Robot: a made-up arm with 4 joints. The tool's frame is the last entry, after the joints.
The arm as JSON. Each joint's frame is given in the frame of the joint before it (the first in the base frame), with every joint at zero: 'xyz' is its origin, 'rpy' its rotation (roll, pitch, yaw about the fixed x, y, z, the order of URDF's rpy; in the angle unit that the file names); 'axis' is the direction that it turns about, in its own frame. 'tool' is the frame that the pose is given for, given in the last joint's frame.
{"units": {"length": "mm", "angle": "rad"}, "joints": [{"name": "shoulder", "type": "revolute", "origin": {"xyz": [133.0, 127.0, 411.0], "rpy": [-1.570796, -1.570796, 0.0]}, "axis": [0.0, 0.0, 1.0]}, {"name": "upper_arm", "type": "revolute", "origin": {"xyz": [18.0, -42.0, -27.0], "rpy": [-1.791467, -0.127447, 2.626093]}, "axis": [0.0, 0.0, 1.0]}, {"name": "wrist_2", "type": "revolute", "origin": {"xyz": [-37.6, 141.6, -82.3], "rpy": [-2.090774, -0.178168, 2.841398]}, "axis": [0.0, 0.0, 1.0]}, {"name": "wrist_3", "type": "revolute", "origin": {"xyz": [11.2, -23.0, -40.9], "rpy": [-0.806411, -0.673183, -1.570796]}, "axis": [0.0, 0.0, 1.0]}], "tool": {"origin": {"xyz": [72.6, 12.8, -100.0], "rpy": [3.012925, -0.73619, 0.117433]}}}
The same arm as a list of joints. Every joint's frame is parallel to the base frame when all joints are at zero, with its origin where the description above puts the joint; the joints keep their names.
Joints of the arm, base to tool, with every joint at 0 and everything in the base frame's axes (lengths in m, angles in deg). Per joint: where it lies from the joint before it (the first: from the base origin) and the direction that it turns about. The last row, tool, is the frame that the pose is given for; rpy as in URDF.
shoulder: axis 0 1 0 offset 0.133 0.127 0.411
upper_arm: axis -0.835234 -0.217109 -0.505221 offset -0.042 -0.027 0.018
wrist_2: axis 0.039801 0.840011 0.541107 offset 0.086 -0.124 0.074
wrist_3: axis 0 0 1 offset -0.027 -0.032 -0.024
tool: offset -0.056 0.0479 -0.1 rpy 172.63 -42.18 136.17

